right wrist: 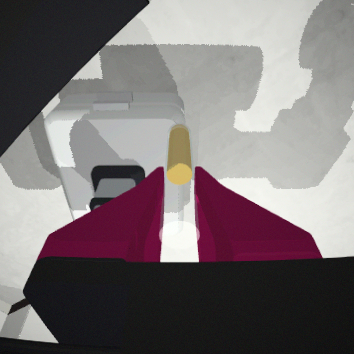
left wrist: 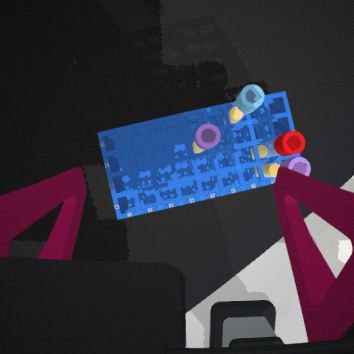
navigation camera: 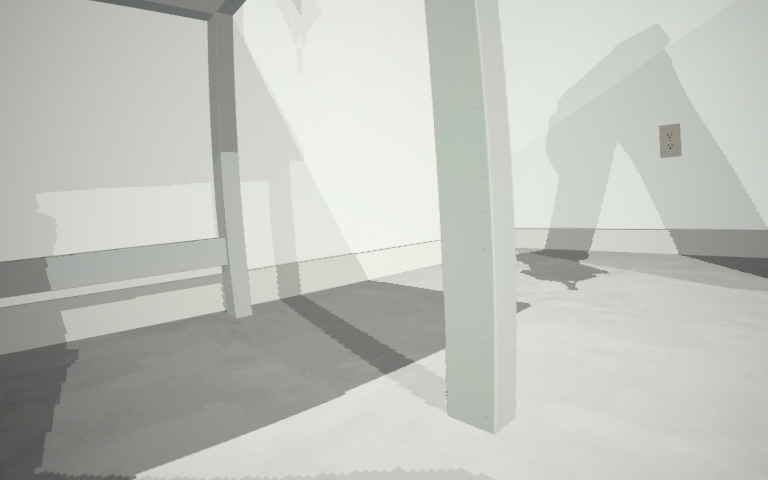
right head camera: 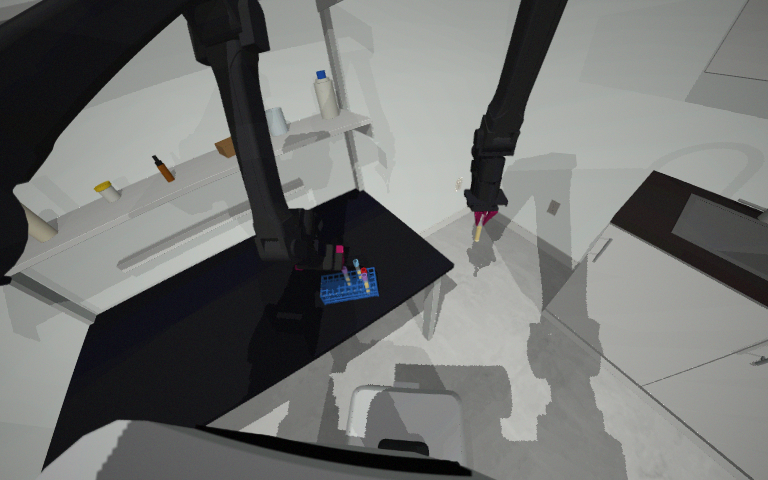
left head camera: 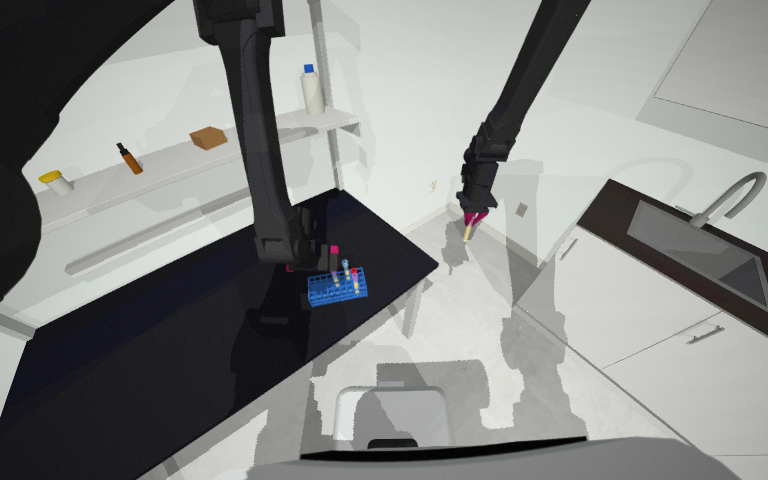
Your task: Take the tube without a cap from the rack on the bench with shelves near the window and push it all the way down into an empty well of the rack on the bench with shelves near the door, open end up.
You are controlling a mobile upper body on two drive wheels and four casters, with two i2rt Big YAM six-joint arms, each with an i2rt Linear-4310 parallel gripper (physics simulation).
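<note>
The tube without a cap (left head camera: 466,233) (right head camera: 478,233) (right wrist: 179,150), clear with yellow contents, is between the fingers of my right gripper (right wrist: 178,177), which is shut on it. It points down over the floor, right of the bench, with its yellow end lowest. The blue rack (left head camera: 338,300) (right head camera: 334,298) (left wrist: 135,150) stands on the black bench top (left head camera: 141,384) (right head camera: 158,362). It holds a light-blue-capped tube (left wrist: 251,96), a purple-capped tube (left wrist: 208,136), a red-capped tube (left wrist: 290,143) and a violet-capped tube (left wrist: 299,167). Other wells look empty. My left gripper (left wrist: 179,177) is open above the rack, holding nothing.
A shelf (left head camera: 169,169) behind the bench holds a white bottle (left head camera: 312,93), a brown box (left head camera: 208,138), an orange bottle (left head camera: 133,164) and a yellow-lidded jar (left head camera: 58,182). A sink counter (left head camera: 600,209) stands at the right. A bench leg (navigation camera: 475,226) rises close in the navigation view.
</note>
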